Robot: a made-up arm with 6 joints. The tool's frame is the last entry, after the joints.
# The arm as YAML. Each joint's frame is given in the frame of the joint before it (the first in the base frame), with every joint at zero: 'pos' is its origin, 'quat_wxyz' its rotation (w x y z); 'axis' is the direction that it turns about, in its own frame. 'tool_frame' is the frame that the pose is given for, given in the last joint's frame.
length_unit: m
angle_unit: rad
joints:
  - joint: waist
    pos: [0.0, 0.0, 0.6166]
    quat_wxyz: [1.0, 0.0, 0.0, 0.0]
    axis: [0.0, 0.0, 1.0]
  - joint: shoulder
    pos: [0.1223, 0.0, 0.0]
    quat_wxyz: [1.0, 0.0, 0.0, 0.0]
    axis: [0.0, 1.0, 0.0]
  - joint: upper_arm
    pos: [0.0, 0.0, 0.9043]
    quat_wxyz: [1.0, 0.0, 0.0, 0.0]
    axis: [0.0, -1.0, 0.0]
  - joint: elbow
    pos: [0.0, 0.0, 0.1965]
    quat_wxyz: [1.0, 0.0, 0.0, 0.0]
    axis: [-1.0, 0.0, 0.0]
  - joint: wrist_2
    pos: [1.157, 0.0, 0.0]
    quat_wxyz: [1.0, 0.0, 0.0, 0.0]
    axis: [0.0, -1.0, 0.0]
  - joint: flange
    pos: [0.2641, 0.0, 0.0]
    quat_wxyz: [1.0, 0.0, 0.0, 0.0]
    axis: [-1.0, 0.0, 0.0]
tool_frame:
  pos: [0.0, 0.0, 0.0]
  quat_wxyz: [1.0, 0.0, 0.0, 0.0]
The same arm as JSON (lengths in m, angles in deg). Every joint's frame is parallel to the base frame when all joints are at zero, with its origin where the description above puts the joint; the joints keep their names.
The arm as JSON. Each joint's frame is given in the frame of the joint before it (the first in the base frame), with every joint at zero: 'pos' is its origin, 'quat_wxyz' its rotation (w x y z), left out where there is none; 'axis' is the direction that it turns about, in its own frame. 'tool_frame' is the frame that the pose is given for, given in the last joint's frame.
{
  "length_unit": "m",
  "angle_unit": "deg",
  "joints": [
    {
      "joint": "waist",
      "pos": [
        0.0,
        0.0,
        0.6166
      ],
      "axis": [
        0.0,
        0.0,
        1.0
      ]
    },
    {
      "joint": "shoulder",
      "pos": [
        0.1223,
        0.0,
        0.0
      ],
      "axis": [
        0.0,
        1.0,
        0.0
      ]
    },
    {
      "joint": "upper_arm",
      "pos": [
        0.0,
        0.0,
        0.9043
      ],
      "axis": [
        0.0,
        -1.0,
        0.0
      ]
    },
    {
      "joint": "elbow",
      "pos": [
        0.0,
        0.0,
        0.1965
      ],
      "axis": [
        -1.0,
        0.0,
        0.0
      ]
    },
    {
      "joint": "wrist_2",
      "pos": [
        1.157,
        0.0,
        0.0
      ],
      "axis": [
        0.0,
        -1.0,
        0.0
      ]
    },
    {
      "joint": "flange",
      "pos": [
        0.2641,
        0.0,
        0.0
      ],
      "axis": [
        -1.0,
        0.0,
        0.0
      ]
    }
  ],
  "tool_frame": {
    "pos": [
      0.0,
      0.0,
      0.0
    ]
  }
}

